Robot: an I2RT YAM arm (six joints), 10 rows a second.
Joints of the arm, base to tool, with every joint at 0 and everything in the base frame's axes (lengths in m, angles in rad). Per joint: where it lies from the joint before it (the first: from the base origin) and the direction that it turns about. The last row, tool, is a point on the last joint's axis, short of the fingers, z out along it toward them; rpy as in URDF.
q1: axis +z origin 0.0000 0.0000 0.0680
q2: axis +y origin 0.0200 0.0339 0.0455
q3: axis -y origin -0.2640 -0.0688 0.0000
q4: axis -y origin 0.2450 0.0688 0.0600
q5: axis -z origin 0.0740 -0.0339 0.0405
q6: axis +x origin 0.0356 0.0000 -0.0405
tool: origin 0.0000 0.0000 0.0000 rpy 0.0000 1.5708 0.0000
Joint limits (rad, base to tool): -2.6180..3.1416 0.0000..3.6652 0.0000..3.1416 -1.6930..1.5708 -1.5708..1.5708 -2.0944..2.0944
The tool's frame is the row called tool.
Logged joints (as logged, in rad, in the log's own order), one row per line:
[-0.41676, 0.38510, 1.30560, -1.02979, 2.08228, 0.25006]
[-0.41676, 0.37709, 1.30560, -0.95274, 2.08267, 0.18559]
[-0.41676, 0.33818, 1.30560, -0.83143, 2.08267, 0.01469]
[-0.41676, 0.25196, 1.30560, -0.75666, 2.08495, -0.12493]
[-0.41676, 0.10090, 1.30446, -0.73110, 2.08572, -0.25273]
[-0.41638, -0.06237, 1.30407, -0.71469, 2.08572, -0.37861]
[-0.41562, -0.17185, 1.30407, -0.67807, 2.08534, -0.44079]
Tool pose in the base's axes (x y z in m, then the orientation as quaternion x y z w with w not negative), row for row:
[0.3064, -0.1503, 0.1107, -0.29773, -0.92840, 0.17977, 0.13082]
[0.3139, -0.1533, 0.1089, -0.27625, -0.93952, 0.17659, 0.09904]
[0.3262, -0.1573, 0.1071, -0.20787, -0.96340, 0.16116, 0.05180]
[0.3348, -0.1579, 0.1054, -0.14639, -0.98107, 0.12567, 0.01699]
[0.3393, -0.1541, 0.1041, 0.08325, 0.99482, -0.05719, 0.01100]
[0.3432, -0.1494, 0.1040, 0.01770, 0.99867, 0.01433, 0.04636]
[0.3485, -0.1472, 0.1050, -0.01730, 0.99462, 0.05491, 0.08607]
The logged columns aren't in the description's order. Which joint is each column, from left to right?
Columns, left to right: q1, q5, q3, q4, q2, q6.
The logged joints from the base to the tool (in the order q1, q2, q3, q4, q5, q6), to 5 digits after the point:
[-0.41676, 2.08228, 1.30560, -1.02979, 0.38510, 0.25006]
[-0.41676, 2.08267, 1.30560, -0.95274, 0.37709, 0.18559]
[-0.41676, 2.08267, 1.30560, -0.83143, 0.33818, 0.01469]
[-0.41676, 2.08495, 1.30560, -0.75666, 0.25196, -0.12493]
[-0.41676, 2.08572, 1.30446, -0.73110, 0.10090, -0.25273]
[-0.41638, 2.08572, 1.30407, -0.71469, -0.06237, -0.37861]
[-0.41562, 2.08534, 1.30407, -0.67807, -0.17185, -0.44079]

